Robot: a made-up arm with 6 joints.
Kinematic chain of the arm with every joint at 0, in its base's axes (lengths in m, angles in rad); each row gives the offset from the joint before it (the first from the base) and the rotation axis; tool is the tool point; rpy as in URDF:
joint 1: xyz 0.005 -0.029 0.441 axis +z
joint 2: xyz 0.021 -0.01 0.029 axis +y
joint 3: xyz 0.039 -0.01 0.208 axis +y
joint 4: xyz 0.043 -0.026 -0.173 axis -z
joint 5: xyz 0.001 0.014 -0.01 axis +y
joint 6: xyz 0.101 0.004 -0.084 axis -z
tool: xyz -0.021 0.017 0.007 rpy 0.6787 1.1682 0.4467
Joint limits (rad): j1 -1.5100..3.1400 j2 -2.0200..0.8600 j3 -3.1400..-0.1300 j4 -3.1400..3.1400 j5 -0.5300..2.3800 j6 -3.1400..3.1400
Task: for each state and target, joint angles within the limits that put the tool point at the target. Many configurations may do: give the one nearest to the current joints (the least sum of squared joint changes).
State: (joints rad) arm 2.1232 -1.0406 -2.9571 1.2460 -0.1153 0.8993
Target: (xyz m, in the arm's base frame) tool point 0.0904 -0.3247 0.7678
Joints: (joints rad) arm 1.4352 -0.5375 -3.1172 0.9711 -0.5300 0.8428
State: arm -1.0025 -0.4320 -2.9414 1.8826 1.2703 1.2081
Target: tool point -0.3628 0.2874 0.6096
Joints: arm -0.7742 -1.1943 -3.1400 1.9395 1.2157 1.2325
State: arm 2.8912 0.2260 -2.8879 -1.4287 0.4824 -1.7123
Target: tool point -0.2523 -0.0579 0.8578
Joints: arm 3.0244 0.4263 -2.8955 -1.5763 -0.2483 -1.7288
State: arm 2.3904 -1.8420 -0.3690 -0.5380 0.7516 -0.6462
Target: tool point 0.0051 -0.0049 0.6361
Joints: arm 2.4270 -1.9744 -0.2456 -0.5695 0.6032 -0.5638
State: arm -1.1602 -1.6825 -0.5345 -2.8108 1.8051 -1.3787
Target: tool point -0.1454 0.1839 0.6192
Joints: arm -1.4940 -2.0200 -0.7876 -2.2579 2.3800 -1.0829
